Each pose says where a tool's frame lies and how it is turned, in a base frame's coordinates. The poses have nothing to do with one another.
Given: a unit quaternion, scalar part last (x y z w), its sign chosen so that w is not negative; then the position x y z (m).
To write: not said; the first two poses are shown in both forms.
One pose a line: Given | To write
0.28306 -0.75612 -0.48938 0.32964 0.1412 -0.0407 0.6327 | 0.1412 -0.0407 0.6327 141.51 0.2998 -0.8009 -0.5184
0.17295 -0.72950 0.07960 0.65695 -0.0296 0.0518 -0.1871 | -0.0296 0.0518 -0.1871 97.86 0.2294 -0.9676 0.1056
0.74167 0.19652 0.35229 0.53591 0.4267 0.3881 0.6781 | 0.4267 0.3881 0.6781 115.19 0.8785 0.2328 0.4173
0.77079 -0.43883 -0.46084 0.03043 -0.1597 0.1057 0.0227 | -0.1597 0.1057 0.0227 176.51 0.7712 -0.4390 -0.4611
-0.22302 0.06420 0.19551 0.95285 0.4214 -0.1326 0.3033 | 0.4214 -0.1326 0.3033 35.33 -0.7349 0.2116 0.6443
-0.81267 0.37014 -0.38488 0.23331 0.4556 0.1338 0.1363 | 0.4556 0.1338 0.1363 153.02 -0.8357 0.3806 -0.3958
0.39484 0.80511 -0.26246 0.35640 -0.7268 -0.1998 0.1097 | -0.7268 -0.1998 0.1097 138.24 0.4226 0.8617 -0.2809
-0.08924 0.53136 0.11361 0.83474 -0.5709 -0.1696 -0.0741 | -0.5709 -0.1696 -0.0741 66.82 -0.1621 0.9650 0.2063
